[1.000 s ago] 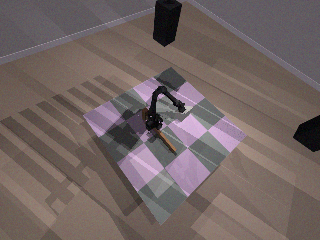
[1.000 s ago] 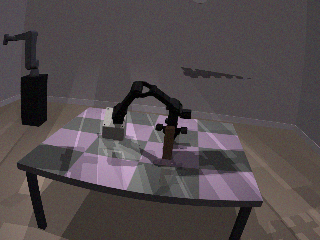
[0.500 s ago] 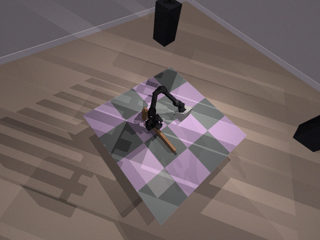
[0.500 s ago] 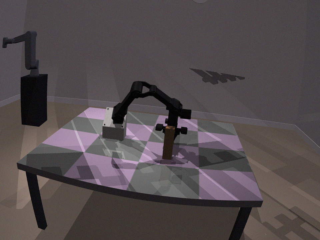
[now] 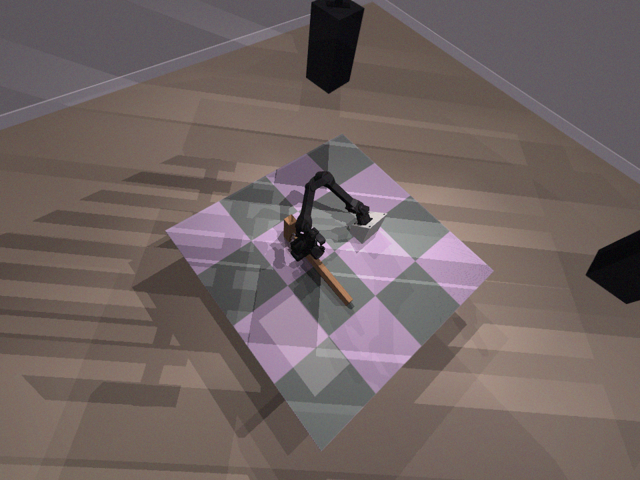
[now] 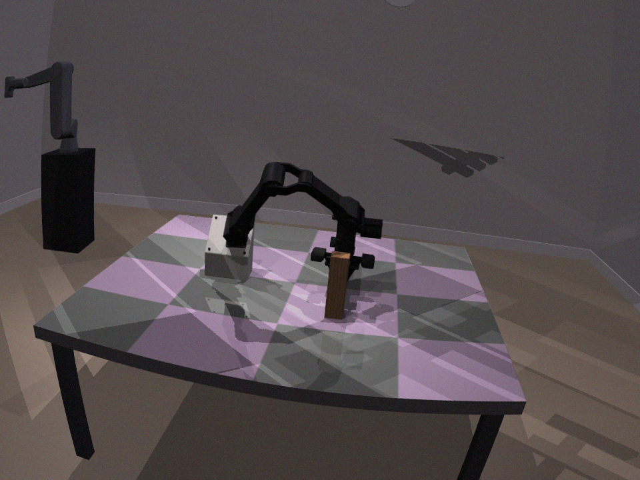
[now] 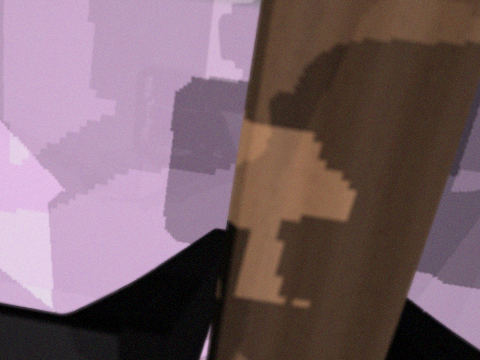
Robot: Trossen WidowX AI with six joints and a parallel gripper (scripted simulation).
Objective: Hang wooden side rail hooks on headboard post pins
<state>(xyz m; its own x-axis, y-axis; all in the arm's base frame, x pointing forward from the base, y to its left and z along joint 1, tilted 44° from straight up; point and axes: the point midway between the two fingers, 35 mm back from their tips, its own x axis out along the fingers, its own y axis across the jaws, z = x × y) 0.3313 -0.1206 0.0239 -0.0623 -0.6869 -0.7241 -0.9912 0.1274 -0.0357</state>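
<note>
My gripper tip is now 150 mm to the left of the wooden headboard post, 40 mm below it and 20 mm past it.
</note>
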